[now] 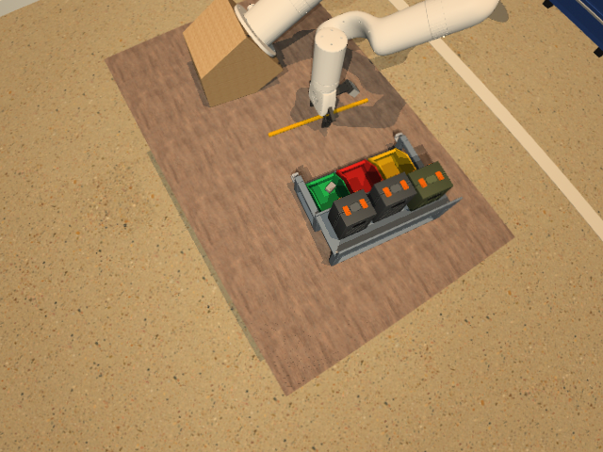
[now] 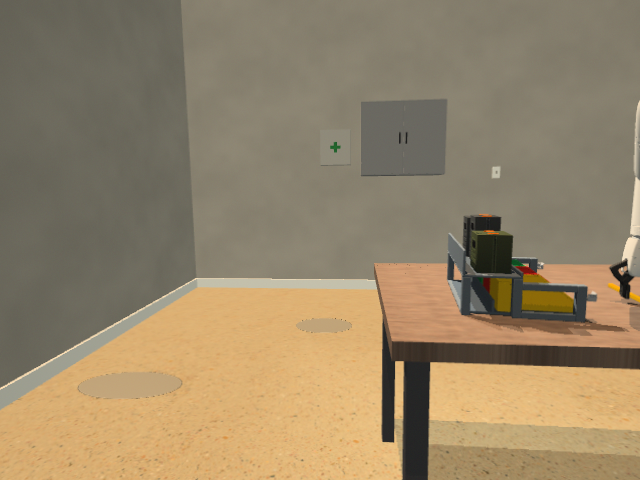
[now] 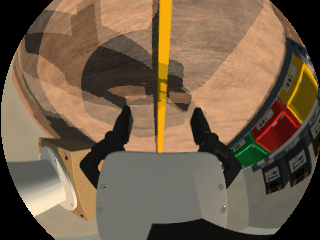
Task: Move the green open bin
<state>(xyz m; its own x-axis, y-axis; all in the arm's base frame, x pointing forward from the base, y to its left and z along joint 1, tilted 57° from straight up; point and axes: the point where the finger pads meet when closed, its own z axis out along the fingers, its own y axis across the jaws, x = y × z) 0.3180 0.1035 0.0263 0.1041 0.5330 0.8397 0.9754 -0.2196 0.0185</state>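
My gripper is now 2 cm above the yellow rod. Round my hand: yellow bin: 32 cm ahead, 8 cm to the left, 2 cm above; red bin: 30 cm ahead, 3 cm to the right, 2 cm above; green open bin: 30 cm ahead, 14 cm to the right, 2 cm above.
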